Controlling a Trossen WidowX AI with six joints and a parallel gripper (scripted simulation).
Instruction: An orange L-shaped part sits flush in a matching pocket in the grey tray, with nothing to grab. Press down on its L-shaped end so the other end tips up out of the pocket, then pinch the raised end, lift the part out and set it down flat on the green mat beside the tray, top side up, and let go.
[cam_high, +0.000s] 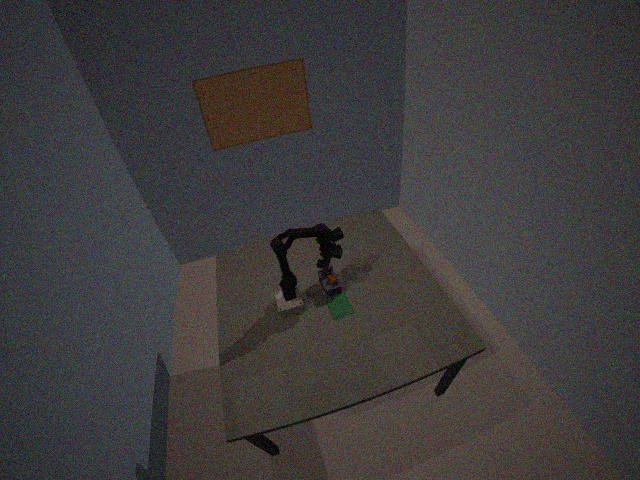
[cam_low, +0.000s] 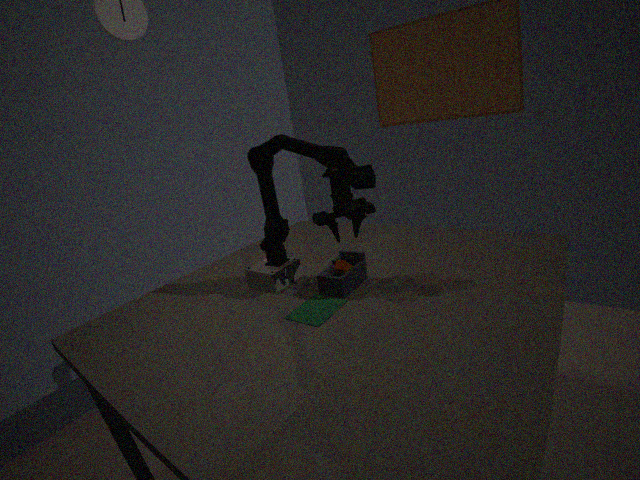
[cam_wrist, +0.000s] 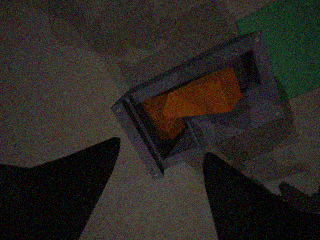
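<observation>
The orange L-shaped part lies 10 cm below my gripper tip, 1 cm to the right of it and 1 cm behind it. Round my gripper tip: green mat: 19 cm to the right, 16 cm below, 2 cm behind.
</observation>
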